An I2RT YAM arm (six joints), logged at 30 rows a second.
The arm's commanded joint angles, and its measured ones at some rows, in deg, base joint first. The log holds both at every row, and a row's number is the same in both.
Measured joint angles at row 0:
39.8 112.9 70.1 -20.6 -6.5 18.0
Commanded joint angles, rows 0 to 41:
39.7 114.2 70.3 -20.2 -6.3 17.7
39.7 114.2 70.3 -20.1 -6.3 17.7
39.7 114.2 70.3 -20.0 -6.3 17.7
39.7 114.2 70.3 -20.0 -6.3 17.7
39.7 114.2 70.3 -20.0 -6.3 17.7
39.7 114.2 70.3 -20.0 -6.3 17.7
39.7 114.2 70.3 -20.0 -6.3 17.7
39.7 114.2 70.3 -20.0 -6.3 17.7
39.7 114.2 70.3 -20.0 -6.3 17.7
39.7 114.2 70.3 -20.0 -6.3 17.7
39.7 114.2 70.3 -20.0 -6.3 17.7
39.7 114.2 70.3 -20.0 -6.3 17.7
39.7 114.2 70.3 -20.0 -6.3 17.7
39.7 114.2 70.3 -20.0 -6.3 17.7
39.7 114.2 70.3 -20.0 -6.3 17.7
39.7 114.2 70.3 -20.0 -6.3 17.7
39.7 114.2 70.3 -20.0 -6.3 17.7
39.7 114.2 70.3 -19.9 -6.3 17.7
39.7 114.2 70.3 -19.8 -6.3 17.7
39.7 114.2 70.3 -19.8 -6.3 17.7
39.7 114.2 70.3 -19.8 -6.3 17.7
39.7 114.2 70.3 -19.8 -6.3 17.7
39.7 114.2 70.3 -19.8 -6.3 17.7
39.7 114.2 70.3 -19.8 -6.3 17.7
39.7 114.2 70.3 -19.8 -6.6 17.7
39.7 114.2 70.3 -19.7 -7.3 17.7
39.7 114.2 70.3 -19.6 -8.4 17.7
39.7 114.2 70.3 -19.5 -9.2 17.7
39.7 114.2 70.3 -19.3 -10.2 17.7
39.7 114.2 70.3 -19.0 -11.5 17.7
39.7 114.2 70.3 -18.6 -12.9 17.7
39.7 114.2 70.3 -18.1 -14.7 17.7
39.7 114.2 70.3 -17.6 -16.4 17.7
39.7 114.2 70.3 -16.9 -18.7 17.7
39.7 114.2 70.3 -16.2 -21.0 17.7
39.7 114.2 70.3 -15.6 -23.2 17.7
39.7 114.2 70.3 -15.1 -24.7 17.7
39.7 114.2 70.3 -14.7 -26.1 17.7
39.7 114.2 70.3 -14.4 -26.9 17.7
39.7 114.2 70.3 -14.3 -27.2 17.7
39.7 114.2 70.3 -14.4 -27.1 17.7
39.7 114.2 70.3 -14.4 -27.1 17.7
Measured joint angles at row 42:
39.7 113.1 70.1 -14.6 -22.9 18.0
